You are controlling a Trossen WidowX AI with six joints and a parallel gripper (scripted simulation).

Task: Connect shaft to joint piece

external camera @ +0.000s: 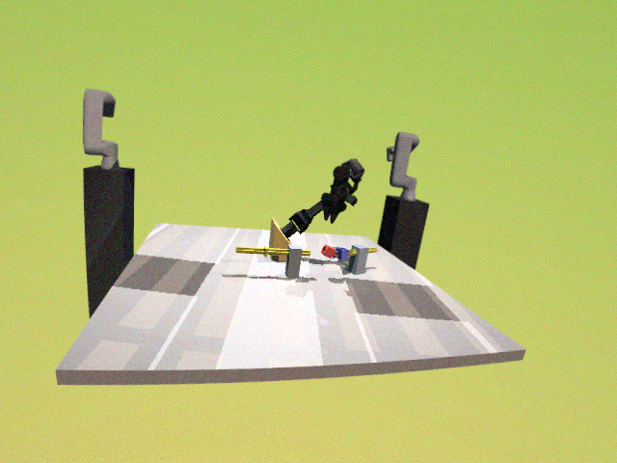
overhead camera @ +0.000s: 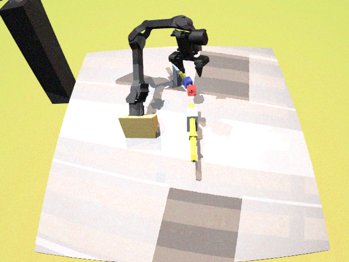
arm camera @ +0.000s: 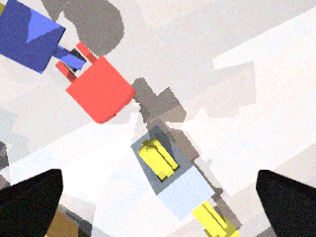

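The red square joint piece is 130 mm below my gripper tip and 20 mm to the left of it.
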